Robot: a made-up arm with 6 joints. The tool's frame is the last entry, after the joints.
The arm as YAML. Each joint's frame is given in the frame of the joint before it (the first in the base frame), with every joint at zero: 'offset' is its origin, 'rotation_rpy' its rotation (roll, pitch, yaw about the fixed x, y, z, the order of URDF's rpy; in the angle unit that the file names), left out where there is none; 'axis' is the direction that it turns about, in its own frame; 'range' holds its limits. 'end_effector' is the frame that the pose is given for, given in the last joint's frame.
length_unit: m
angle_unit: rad
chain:
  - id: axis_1
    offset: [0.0, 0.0, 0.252]
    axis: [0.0, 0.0, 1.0]
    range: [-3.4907, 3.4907]
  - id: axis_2
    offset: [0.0, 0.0, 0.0]
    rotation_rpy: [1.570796, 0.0, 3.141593]
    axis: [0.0, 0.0, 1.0]
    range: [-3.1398, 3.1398]
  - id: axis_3
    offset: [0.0, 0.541, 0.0]
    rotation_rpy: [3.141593, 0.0, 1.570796]
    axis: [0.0, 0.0, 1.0]
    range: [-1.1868, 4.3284]
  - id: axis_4
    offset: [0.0, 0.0, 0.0]
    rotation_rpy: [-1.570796, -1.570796, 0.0]
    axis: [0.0, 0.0, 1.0]
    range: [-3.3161, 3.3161]
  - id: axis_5
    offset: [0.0, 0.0, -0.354]
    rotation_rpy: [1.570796, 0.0, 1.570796]
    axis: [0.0, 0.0, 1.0]
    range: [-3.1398, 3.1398]
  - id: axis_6
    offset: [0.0, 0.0, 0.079]
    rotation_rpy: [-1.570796, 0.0, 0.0]
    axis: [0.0, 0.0, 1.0]
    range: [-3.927, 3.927]
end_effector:
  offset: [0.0, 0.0, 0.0]
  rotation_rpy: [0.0, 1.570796, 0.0]
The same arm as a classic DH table. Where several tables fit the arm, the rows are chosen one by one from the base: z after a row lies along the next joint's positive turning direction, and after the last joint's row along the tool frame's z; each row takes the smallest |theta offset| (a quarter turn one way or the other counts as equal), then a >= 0, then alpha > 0; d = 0 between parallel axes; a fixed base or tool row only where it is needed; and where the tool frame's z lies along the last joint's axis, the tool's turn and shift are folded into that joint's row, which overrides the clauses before.
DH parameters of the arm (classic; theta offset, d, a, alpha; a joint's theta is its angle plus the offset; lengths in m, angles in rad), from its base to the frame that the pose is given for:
axis_1: 0 0.252 0 -1.5708
axis_2: -1.5708 0 0.541 3.1416
axis_3: 0 0 0 -1.5708
axis_4: 0 -0.354 0 1.5708
axis_5: 0 0.079 0 -1.5708
axis_6: 1.5708 0 0 1.5708
tool (fixed): -1.5708 0 0 0
Joint limits (rad, base to tool): -3.4907..3.4907 -3.1398..3.1398 -1.1868..4.3284 -3.3161..3.3161 -3.1398..3.1398 -3.927..3.927

